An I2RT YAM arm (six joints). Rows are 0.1 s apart.
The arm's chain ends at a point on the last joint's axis. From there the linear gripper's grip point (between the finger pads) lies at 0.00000 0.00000 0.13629 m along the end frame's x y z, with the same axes.
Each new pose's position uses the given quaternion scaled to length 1; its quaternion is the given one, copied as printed.
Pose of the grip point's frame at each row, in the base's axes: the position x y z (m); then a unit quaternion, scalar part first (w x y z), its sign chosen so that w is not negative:
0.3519 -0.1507 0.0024 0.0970 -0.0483 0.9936 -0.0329
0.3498 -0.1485 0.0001 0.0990 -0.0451 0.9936 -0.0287
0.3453 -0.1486 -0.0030 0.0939 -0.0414 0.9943 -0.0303
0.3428 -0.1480 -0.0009 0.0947 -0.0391 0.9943 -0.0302
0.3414 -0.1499 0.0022 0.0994 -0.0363 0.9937 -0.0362
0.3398 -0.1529 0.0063 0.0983 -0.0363 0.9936 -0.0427
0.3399 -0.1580 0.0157 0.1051 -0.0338 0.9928 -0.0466
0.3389 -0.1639 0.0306 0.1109 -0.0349 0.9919 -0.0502
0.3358 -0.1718 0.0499 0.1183 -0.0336 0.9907 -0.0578
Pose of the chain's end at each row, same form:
0.3252 -0.1431 0.1358 0.0970 -0.0483 0.9936 -0.0329
0.3226 -0.1419 0.1335 0.0990 -0.0451 0.9936 -0.0287
0.3195 -0.1414 0.1306 0.0939 -0.0414 0.9943 -0.0303
0.3168 -0.1408 0.1327 0.0947 -0.0391 0.9943 -0.0302
0.3141 -0.1411 0.1354 0.0994 -0.0363 0.9937 -0.0362
0.3128 -0.1423 0.1395 0.0983 -0.0363 0.9936 -0.0427
0.3110 -0.1464 0.1484 0.1051 -0.0338 0.9928 -0.0466
0.3084 -0.1514 0.1629 0.1109 -0.0349 0.9919 -0.0502
0.3033 -0.1573 0.1815 0.1183 -0.0336 0.9907 -0.0578

